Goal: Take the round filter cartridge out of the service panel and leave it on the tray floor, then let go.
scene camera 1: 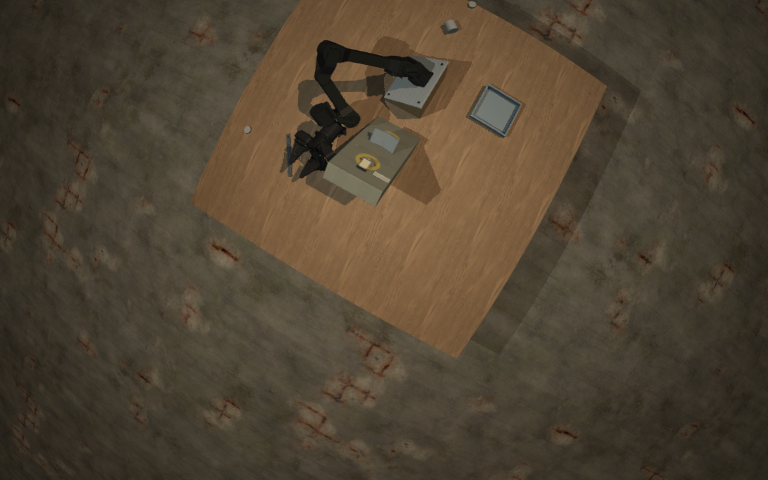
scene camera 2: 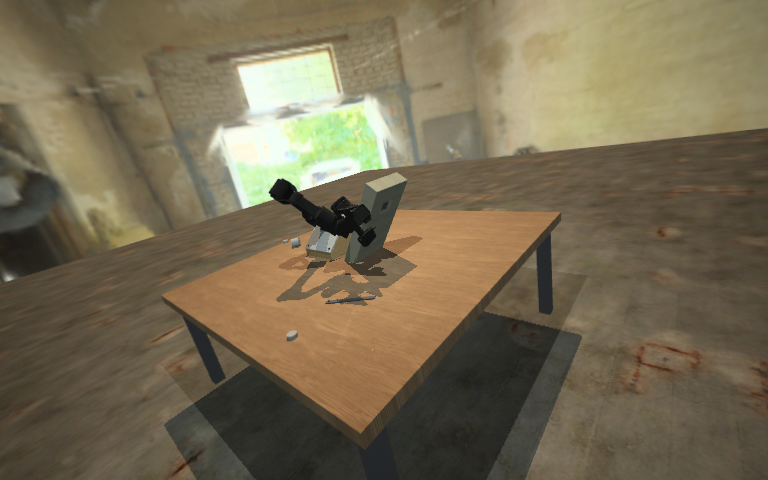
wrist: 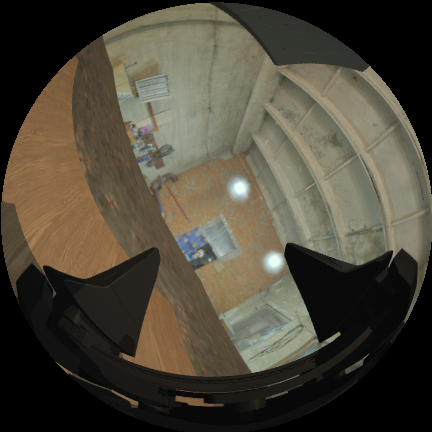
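Observation:
I see my gripper (scene camera 1: 295,171) together with a blue-grey tray (scene camera 1: 495,110). My gripper (scene camera 2: 365,216) is visible as well, and I find the gripper (wrist: 223,253) once more.

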